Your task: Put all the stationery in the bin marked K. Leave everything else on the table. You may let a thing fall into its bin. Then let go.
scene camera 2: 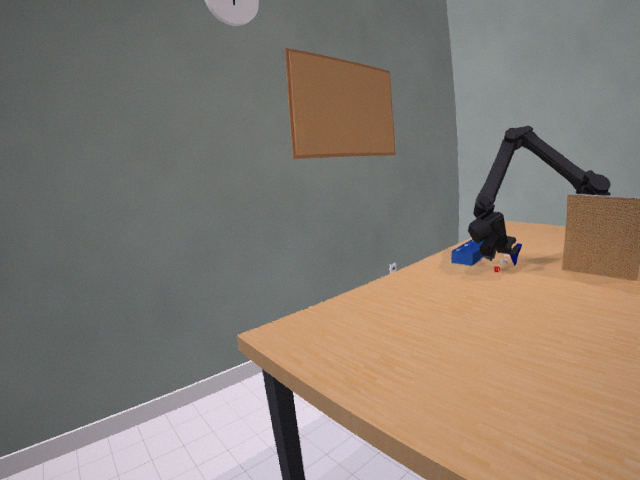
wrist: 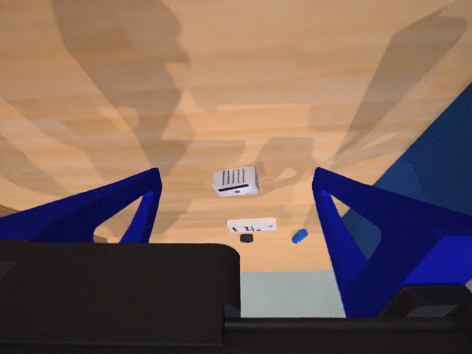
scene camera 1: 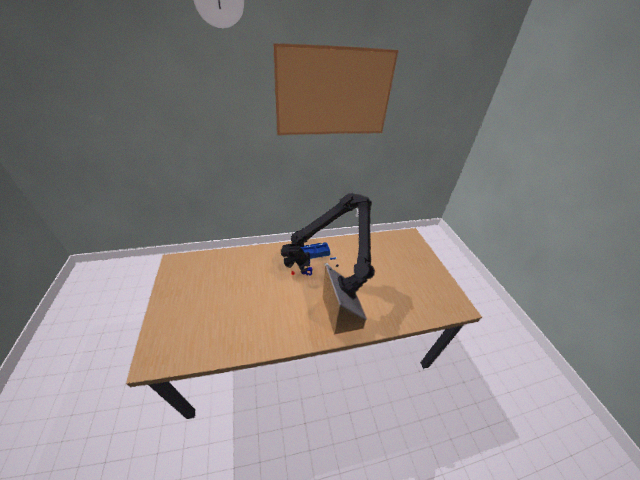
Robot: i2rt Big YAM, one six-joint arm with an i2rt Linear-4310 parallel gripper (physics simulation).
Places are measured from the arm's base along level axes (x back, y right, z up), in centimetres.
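Pixels of known places: gripper, fingertip midpoint: (scene camera 2: pixel 503 262) (wrist: pixel 236 176) (scene camera 1: pixel 310 269); arm's base at its link origin: (scene camera 2: pixel 597 220) (scene camera 1: pixel 345 288).
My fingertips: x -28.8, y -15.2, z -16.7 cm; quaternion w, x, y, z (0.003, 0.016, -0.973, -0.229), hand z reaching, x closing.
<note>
Ahead of a thing's pixels: the offset from my fingertips to its top centre. "*": to the spot under its first point. Level surfaces: height alone.
My gripper (wrist: pixel 236 176) (scene camera 1: pixel 303 270) is open and empty, its blue fingers above the table. In the wrist view a small white block with dark stripes and a slot {* dx +0.1, dy -0.6, dz +0.7 cm} (wrist: pixel 235 181) lies on the table between the fingertips in the picture, below them. Beyond it lie a white piece with black marks {dx -2.0, dy +10.9, dz +0.5 cm} (wrist: pixel 251 225), a small dark object {dx -1.9, dy +17.2, dz +0.6 cm} (wrist: pixel 246 238) and a small blue object {dx -8.4, dy +15.7, dz +0.8 cm} (wrist: pixel 299 236). A blue bin {dx -13.6, dy +0.8, dz +4.4 cm} (scene camera 1: pixel 317 250) (scene camera 2: pixel 465 254) (wrist: pixel 435 167) stands beside the gripper, toward the table's back edge. No letter K is readable. A small red object {dx +2.9, dy -10.9, dz +1.4 cm} (scene camera 1: pixel 292 272) (scene camera 2: pixel 496 269) lies near the gripper.
A box-like stand (scene camera 1: pixel 343 310) (scene camera 2: pixel 599 237) is under the arm's base on the wooden table {dz -0.2 cm} (scene camera 1: pixel 222 310) (scene camera 2: pixel 439 351). The table's back edge runs behind the blue bin. A cork board (scene camera 1: pixel 336 90) (scene camera 2: pixel 341 105) hangs on the wall.
</note>
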